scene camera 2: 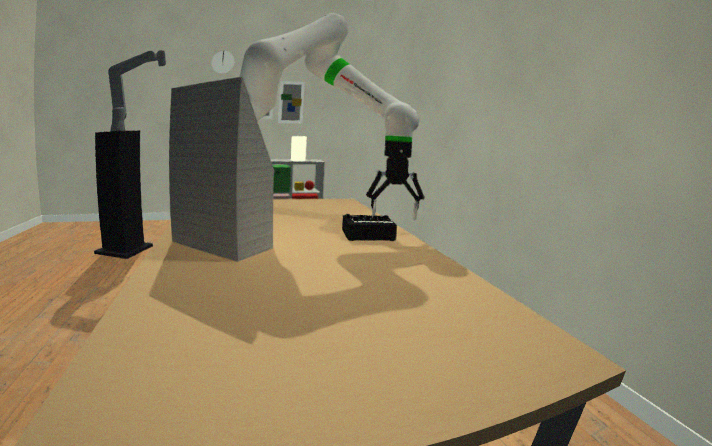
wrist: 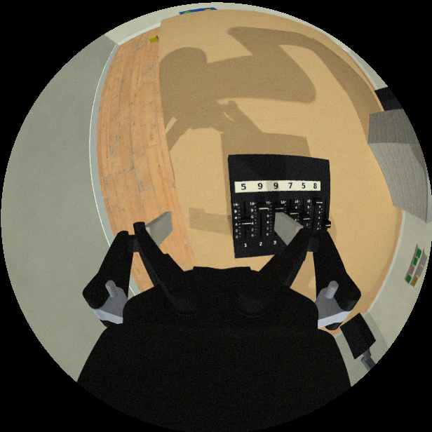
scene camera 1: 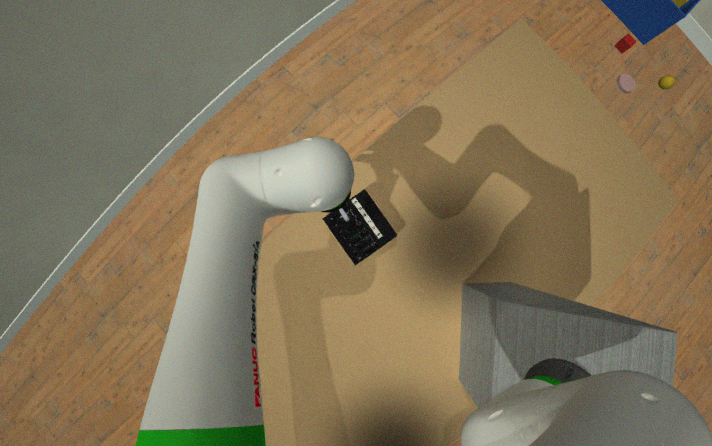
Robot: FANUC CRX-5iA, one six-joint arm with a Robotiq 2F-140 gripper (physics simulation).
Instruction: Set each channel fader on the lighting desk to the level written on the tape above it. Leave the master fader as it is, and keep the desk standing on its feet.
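Frame: origin at the arm's base, x ahead, y left, z up, level; millimetres.
Where they show: gripper, fingertip midpoint: (scene camera 2: 394, 218); arm's base at its link origin: (scene camera 2: 219, 127).
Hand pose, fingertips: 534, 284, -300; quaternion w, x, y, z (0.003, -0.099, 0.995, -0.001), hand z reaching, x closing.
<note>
Each offset is from my fingertips to the top centre of the thing, as dx, dy, dz. Level surfaces: height alone.
The black lighting desk {-87, -36, +9} (scene camera 1: 353, 239) (scene camera 2: 369, 231) (wrist: 280, 167) stands level on the table. Its white tape {-70, -62, -4} (scene camera 1: 366, 218) (wrist: 277, 186) reads 5, 9, 9, 7, 5, 8. In the wrist view, fader 1 (wrist: 247, 223) is near mid-travel, fader 2 (wrist: 263, 208) and fader 3 (wrist: 280, 209) are high, fader 4 (wrist: 294, 213) and fader 5 (wrist: 305, 218) lower, fader 6 (wrist: 318, 202) near the top. The master fader (wrist: 327, 224) is at the right edge. My gripper (scene camera 2: 394, 211) (wrist: 223, 220) is open and empty. One fingertip is over channel 3, hiding its lower slot; the other is beyond the desk's left side.
A grey pedestal (scene camera 1: 567, 320) (scene camera 2: 204, 168) (wrist: 395, 165) stands on the table {dz -59} (scene camera 1: 525, 78) (scene camera 2: 341, 378) (wrist: 345, 125). The table's edge runs close past the desk. In scene camera 1, a red block (scene camera 1: 625, 43), a pink disc (scene camera 1: 625, 83) and a blue bin (scene camera 1: 643, 21) are beyond the table.
</note>
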